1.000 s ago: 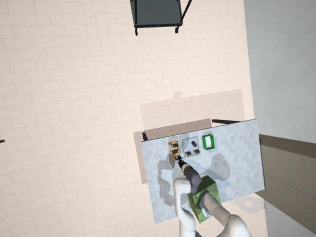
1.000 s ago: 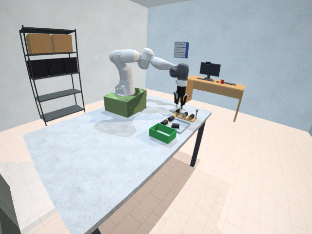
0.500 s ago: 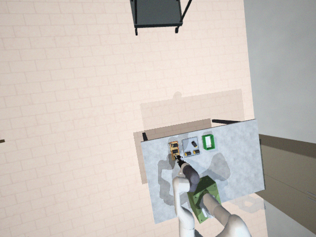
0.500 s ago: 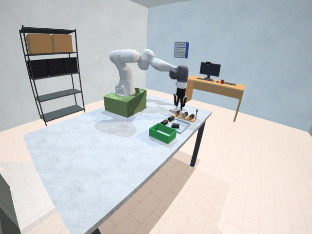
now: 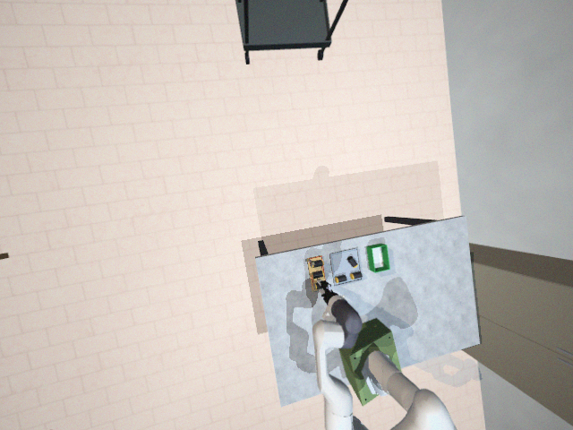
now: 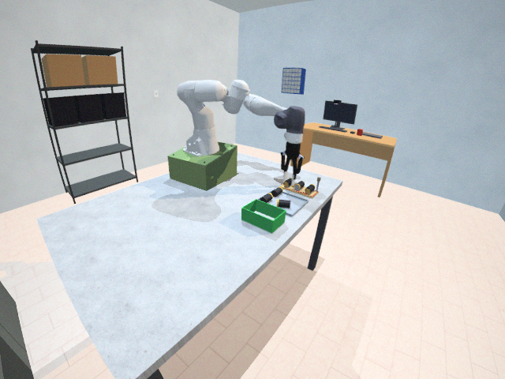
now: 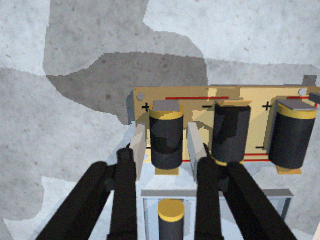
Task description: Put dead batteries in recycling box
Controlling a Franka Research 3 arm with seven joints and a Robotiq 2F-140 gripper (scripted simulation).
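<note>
Right now my hand is 16 cm short of the post, 2 cm to the right of it and 1 cm above it. Round my hand: grey tray 4 cm ahead, 19 cm to the right, 5 cm below; green recycling box 4 cm ahead, 39 cm to the right, 4 cm below.
</note>
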